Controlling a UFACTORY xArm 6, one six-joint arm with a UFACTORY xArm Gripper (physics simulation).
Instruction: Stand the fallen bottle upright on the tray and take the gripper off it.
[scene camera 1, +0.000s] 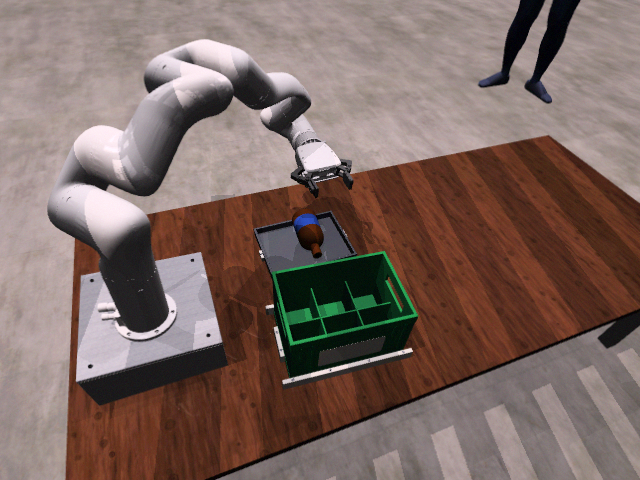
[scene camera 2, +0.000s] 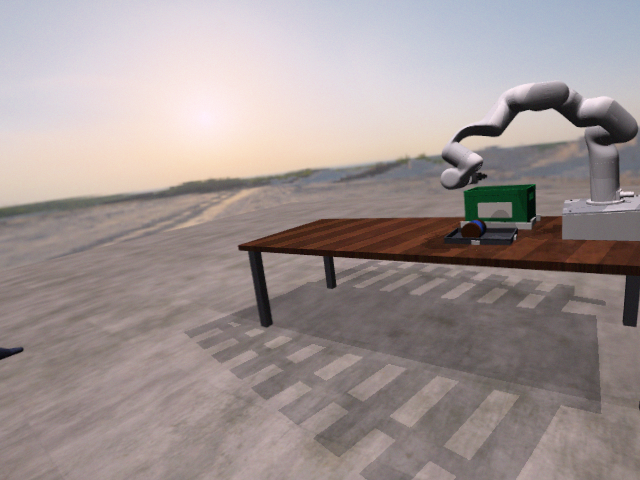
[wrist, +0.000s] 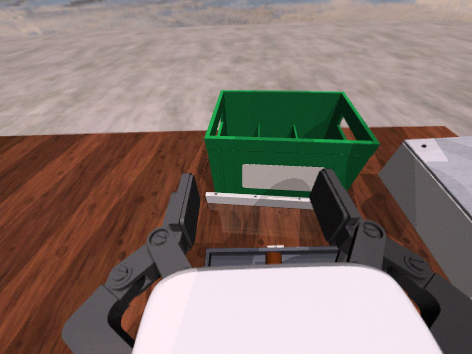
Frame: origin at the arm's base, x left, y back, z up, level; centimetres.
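Where they show: gripper, fingertip midpoint: (scene camera 1: 334, 189) (wrist: 255, 184); arm's base at its link origin: (scene camera 1: 147, 316) (scene camera 2: 605, 202).
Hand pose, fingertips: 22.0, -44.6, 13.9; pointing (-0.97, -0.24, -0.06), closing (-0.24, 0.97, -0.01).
Observation:
Each offset is from my fingertips to the top centre of the thing, as dx, dy, dz.
The brown bottle @[+4.7, +4.5, -17.2] (scene camera 1: 308, 229) (scene camera 2: 473, 228) with a blue band lies on its side on the dark grey tray @[+4.4, +6.3, -22.5] (scene camera 1: 279, 246) (scene camera 2: 497, 240) (wrist: 235, 258). Its neck points toward the green crate, and its base end is at the tray's edge away from the crate. In the wrist view part of the neck @[-0.4, +3.9, -19.6] (wrist: 273, 258) shows; the gripper's white body hides the rest. My gripper (scene camera 1: 333, 189) (scene camera 2: 484, 176) (wrist: 255, 184) is open and empty. It is above the bottle's base side, apart from the bottle, tilted nearly level with its fingers toward the crate.
The green crate @[-25.4, +2.3, -7.6] (scene camera 1: 305, 356) (scene camera 2: 524, 204) (wrist: 225, 165) with dividers stands close beside the tray. White rails (scene camera 1: 351, 366) (wrist: 255, 198) run along its foot. The arm's grey base block (scene camera 1: 188, 284) (scene camera 2: 594, 227) (wrist: 445, 175) stands on the table. A person's legs (scene camera 1: 550, 43) show beyond the table.

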